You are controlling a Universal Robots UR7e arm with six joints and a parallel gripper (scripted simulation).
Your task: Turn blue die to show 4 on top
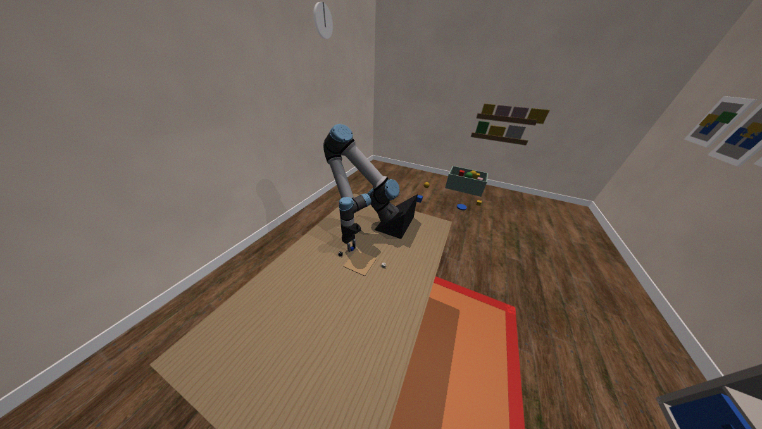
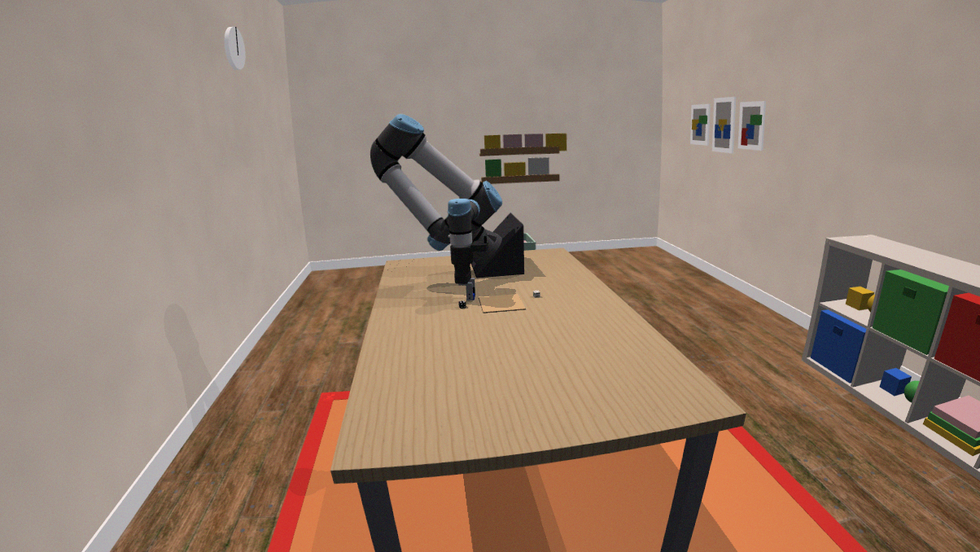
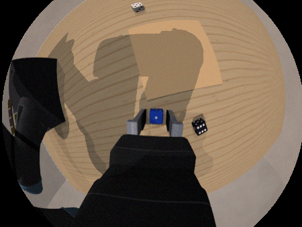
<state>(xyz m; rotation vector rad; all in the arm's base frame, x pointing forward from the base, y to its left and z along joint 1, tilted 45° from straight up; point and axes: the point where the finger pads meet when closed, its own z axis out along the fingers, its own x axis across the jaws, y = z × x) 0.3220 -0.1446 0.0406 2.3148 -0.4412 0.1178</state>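
My hand is 1 cm above the blue die. Also, from my hand: tan mat 9 cm to the left, 7 cm ahead, 2 cm below; white die 23 cm to the left, 4 cm ahead, 1 cm below; black die 7 cm ahead, 4 cm to the right, 1 cm below.
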